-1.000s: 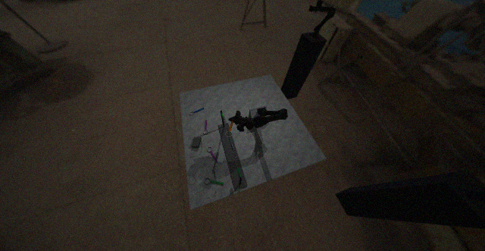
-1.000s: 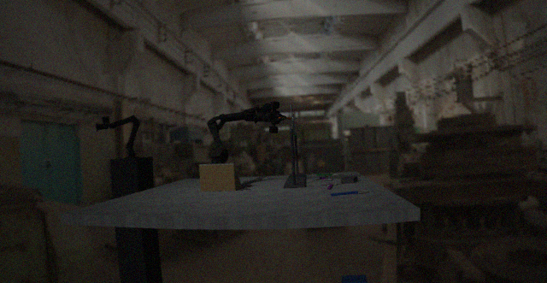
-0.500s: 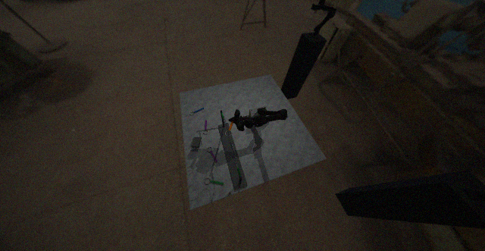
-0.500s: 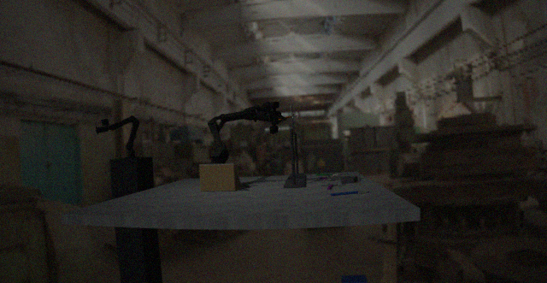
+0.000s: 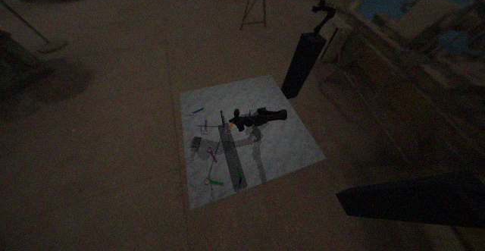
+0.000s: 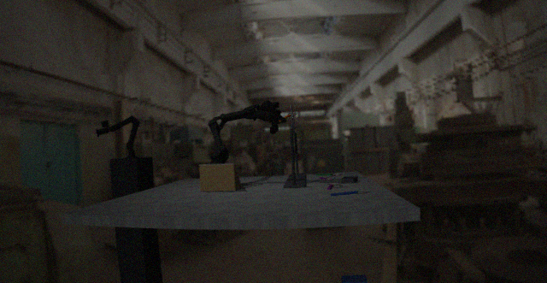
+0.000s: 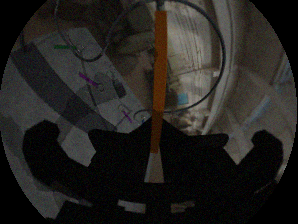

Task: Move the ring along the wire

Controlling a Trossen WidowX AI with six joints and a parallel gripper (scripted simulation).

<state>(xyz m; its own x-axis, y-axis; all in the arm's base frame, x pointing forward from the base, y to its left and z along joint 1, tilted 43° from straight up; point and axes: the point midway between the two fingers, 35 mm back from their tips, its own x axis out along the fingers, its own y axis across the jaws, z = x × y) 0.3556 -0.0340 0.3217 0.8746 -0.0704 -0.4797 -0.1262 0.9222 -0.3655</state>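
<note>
Now: gripper tip 1 cm short of the ring with orange handle, 8 cm to the right of it and 4 cm below it. Also, from my gripper tip: grey block: 34 cm ahead, 6 cm to the right, 35 cm below.
</note>
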